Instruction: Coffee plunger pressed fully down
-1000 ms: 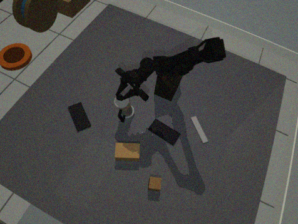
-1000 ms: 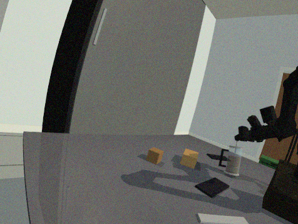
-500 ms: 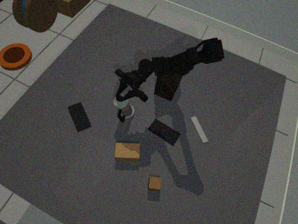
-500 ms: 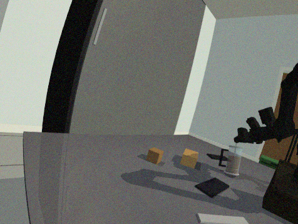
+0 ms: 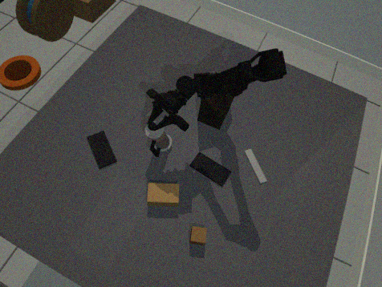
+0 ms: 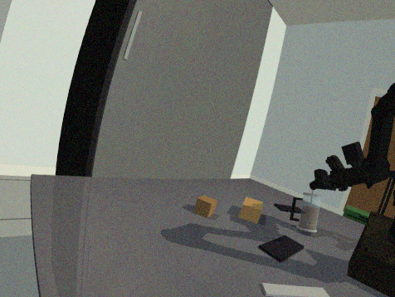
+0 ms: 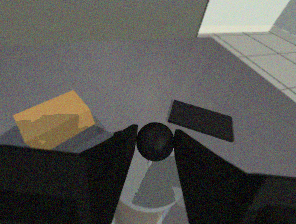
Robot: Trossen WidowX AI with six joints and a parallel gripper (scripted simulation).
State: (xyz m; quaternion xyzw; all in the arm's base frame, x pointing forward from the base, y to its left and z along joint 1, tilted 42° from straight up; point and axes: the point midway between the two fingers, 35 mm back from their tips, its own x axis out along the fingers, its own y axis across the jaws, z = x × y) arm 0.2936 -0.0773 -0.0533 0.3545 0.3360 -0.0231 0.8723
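The coffee press is 9 cm below my gripper tip, 2 cm to the left of it and 1 cm behind it.
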